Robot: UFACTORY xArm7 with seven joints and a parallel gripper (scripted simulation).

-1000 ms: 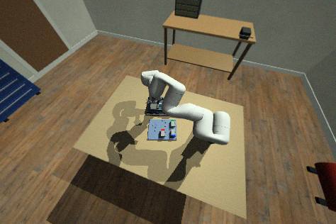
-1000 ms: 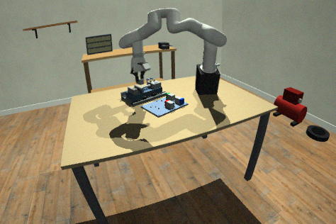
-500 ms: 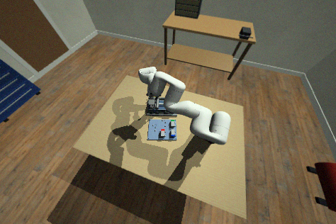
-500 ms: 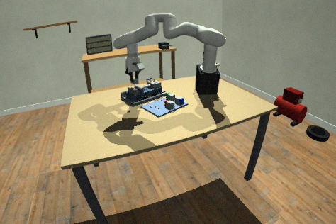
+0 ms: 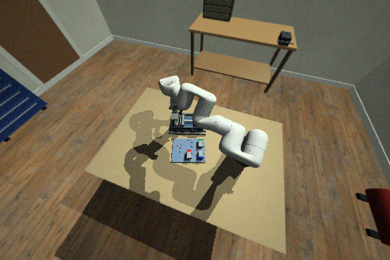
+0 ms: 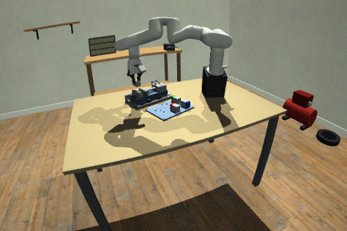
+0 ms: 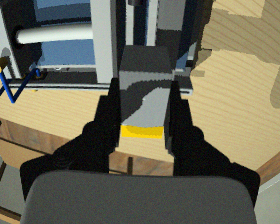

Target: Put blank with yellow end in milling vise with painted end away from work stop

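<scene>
My gripper is now 10 mm short of the fixed jaw, 30 mm to the right of it and 90 mm above it. The rest, counted from my hand: dark work stop rod 30 mm behind, 60 mm to the left, 70 mm below; yellow-ended blank 20 mm below; green-ended blank 240 mm behind, 130 mm to the left, 140 mm below.
</scene>
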